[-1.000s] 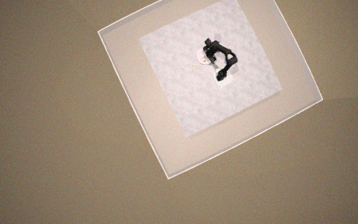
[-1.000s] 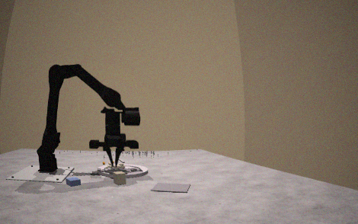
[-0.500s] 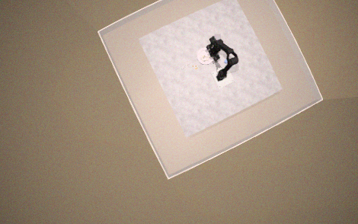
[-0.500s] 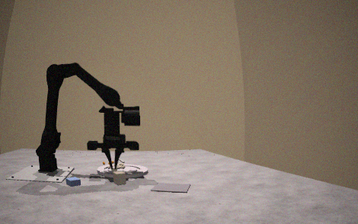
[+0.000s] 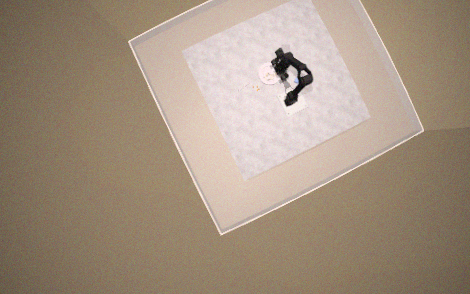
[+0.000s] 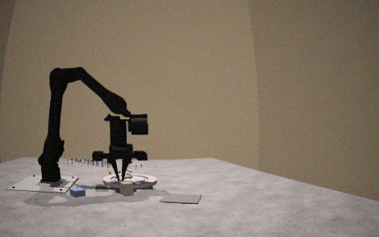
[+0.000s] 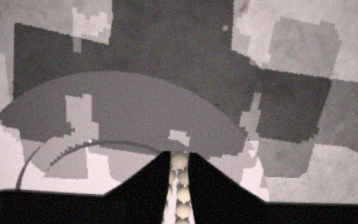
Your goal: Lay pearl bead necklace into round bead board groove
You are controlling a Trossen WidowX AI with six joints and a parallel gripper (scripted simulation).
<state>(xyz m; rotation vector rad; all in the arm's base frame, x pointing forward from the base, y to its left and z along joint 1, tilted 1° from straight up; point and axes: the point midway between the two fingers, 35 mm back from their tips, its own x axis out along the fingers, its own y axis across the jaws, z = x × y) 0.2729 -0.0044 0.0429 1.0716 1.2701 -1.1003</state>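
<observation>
Right now my gripper tip is 30 mm short of the round bead board, 60 mm to the right of it and 10 mm above it. Round my gripper tip: flat grey plate (180 mm ahead, 170 mm to the right, 20 mm below); cream cube (30 mm ahead, 110 mm to the right); blue block (120 mm behind, 140 mm to the right, 10 mm below).
</observation>
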